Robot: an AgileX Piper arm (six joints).
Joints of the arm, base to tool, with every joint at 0 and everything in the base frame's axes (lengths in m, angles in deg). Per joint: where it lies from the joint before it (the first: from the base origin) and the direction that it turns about. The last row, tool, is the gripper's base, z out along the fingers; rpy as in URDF.
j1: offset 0 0 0.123 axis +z
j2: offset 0 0 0 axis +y
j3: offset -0.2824 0 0.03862 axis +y
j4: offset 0.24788 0 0.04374 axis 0.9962 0 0.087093
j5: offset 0 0 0 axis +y
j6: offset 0.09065 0 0.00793 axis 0.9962 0 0.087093
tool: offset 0 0 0 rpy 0 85 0
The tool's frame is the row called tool.
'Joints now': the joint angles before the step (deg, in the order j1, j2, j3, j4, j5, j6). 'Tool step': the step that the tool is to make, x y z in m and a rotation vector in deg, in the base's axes. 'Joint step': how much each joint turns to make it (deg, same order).
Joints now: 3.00, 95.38, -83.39, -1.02, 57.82, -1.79
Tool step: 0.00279, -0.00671, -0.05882, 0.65, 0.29, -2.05
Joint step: -1.15, 2.32, 10.54, 0.11, -12.59, 1.19
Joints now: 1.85, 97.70, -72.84, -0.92, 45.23, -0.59
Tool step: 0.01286, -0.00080, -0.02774, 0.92, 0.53, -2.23
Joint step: -0.19, 4.25, 0.76, -0.08, -4.48, 2.36
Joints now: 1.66, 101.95, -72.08, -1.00, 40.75, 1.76
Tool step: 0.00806, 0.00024, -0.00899, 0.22, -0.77, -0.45
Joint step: 0.00, 1.98, -0.52, -0.07, -2.23, 0.57
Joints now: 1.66, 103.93, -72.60, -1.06, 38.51, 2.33
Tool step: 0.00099, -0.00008, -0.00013, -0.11, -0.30, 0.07
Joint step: 0.00, 0.13, -0.11, -0.13, -0.32, 0.00
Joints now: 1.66, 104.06, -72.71, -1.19, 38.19, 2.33
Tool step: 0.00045, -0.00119, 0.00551, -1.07, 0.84, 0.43
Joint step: 0.00, -0.12, -1.30, -1.12, 2.29, -0.01
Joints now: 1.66, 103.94, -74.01, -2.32, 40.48, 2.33
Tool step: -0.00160, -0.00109, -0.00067, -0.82, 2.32, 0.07
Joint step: 0.00, 0.28, -0.60, -0.85, 2.67, 0.19
